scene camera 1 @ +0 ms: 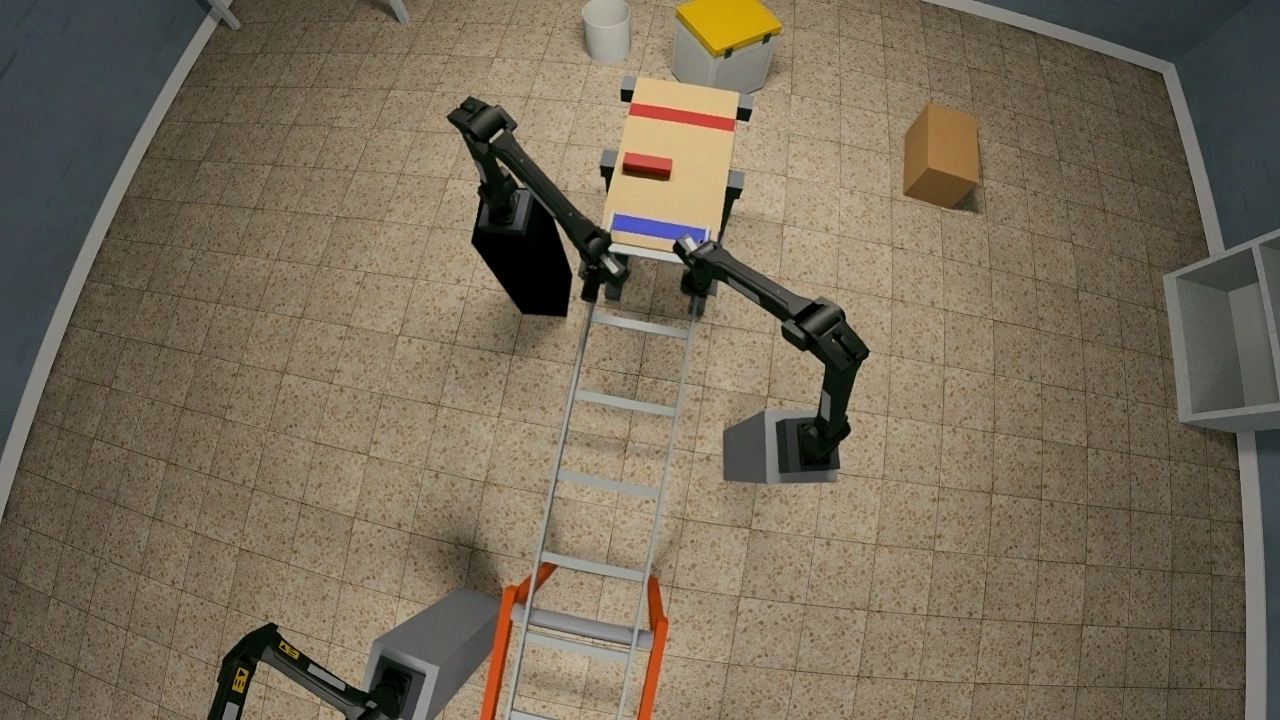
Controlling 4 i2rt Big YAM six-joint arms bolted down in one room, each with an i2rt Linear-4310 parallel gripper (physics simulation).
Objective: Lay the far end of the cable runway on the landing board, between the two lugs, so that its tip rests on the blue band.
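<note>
The grey ladder-like cable runway (618,483) runs from the orange stand up to the landing board (675,147). Its far end overlaps the board's near edge, with its tip around the blue band (657,227); whether it touches cannot be told. The two lugs cannot be made out. The upper-left arm's gripper (589,288) is at the left rail near the board. The right arm's gripper (696,302) is at the right rail. Whether either is shut on its rail is too small to tell. The lower-left arm's gripper is outside the picture. A fourth arm does not show.
A red block (647,165) lies on the board. The orange stand (657,640) with a grey roller (581,625) is under the runway. A white bin (606,31), a yellow-lidded box (723,58), a brown box (939,156) and a grey shelf (1183,358) stand around.
</note>
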